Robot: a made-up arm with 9 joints.
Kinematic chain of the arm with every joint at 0, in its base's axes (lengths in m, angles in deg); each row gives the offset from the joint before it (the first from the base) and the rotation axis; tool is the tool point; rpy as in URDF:
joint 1: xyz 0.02 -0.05 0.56 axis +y
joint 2: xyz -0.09 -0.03 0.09 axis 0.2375 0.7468 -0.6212
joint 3: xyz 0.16 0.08 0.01 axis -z
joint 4: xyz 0 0.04 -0.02 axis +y
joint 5: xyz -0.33 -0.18 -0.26 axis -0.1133 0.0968 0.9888
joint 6: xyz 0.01 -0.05 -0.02 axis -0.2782 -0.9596 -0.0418
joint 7: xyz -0.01 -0.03 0 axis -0.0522 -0.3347 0.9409
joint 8: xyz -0.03 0 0 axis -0.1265 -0.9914 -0.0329
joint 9: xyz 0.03 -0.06 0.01 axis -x
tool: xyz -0.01 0.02 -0.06 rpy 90 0 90
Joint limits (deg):
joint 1: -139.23..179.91
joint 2: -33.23..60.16
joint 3: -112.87..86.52
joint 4: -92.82..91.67
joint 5: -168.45..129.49
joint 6: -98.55..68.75
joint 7: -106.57..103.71
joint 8: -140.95..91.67
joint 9: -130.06..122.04
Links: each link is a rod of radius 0.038 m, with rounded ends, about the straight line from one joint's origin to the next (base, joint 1, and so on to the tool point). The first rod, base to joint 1, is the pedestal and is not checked.
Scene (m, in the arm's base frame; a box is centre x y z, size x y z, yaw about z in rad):
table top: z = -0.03
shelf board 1: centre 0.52 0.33 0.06 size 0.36 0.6 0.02 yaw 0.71
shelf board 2: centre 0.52 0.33 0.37 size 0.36 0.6 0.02 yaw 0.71
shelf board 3: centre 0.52 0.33 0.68 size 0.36 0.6 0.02 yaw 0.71
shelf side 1: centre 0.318 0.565 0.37 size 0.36 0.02 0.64 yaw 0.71
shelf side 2: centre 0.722 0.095 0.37 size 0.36 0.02 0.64 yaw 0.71
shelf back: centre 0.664 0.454 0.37 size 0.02 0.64 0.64 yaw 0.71
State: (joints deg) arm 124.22 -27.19 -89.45 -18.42 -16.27 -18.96 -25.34 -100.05 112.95
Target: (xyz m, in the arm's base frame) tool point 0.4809 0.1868 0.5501
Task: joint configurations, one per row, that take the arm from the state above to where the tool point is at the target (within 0.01 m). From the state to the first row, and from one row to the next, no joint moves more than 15 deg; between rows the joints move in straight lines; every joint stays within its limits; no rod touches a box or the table.
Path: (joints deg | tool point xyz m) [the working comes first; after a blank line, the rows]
Joints at the target: -9.86 -33.23 -112.87 -23.00 36.19 -7.18 -2.60 -81.20 122.04
Straight joint move there: touches shelf board 2, the table top.

1: 110.01 -28.70 -85.73 -10.44 -5.57 -12.29 -21.16 -99.97 109.43 | -0.2262 -0.2543 0.0853
2: 95.80 -30.21 -82.01 -2.47 5.12 -5.62 -16.97 -99.90 105.91 | -0.0350 -0.2730 0.0457
3: 81.58 -31.72 -78.29 5.51 15.82 1.05 -12.79 -99.82 102.38 | 0.1453 -0.2831 0.0809
4: 67.37 -33.23 -74.57 13.49 26.51 7.72 -8.60 -99.74 98.86 | 0.2869 -0.2868 0.1752
5: 53.07 -32.83 -78.75 8.74 35.59 9.20 -1.82 -94.40 102.72 | 0.3505 -0.1927 0.2163
6: 38.77 -32.44 -82.93 4.00 44.66 10.69 4.96 -89.06 106.59 | 0.3899 -0.1062 0.2862
7: 24.48 -32.04 -87.11 -0.74 53.74 12.18 11.74 -83.72 110.45 | 0.3977 -0.0363 0.3677
8: 10.18 -31.65 -91.29 -5.48 62.82 13.66 18.53 -78.38 114.31 | 0.3782 0.0112 0.4442
9: -4.12 -31.25 -95.47 -10.22 71.89 15.15 25.31 -73.04 118.18 | 0.3436 0.0351 0.5052
10: -18.42 -30.86 -99.65 -14.96 80.97 16.64 32.09 -67.70 122.04 | 0.3079 0.0381 0.5501
11: -16.28 -31.45 -102.96 -16.97 69.78 10.68 23.42 -71.08 122.04 | 0.3454 0.0921 0.5560
12: -14.14 -32.04 -106.26 -18.98 58.58 4.73 14.74 -74.45 122.04 | 0.3886 0.1361 0.5602
13: -12.00 -32.64 -109.57 -20.99 47.38 -1.22 6.07 -77.83 122.04 | 0.4350 0.1680 0.5592
14: -9.86 -33.23 -112.87 -23.00 36.19 -7.18 -2.60 -81.20 122.04 | 0.4809 0.1868 0.5501

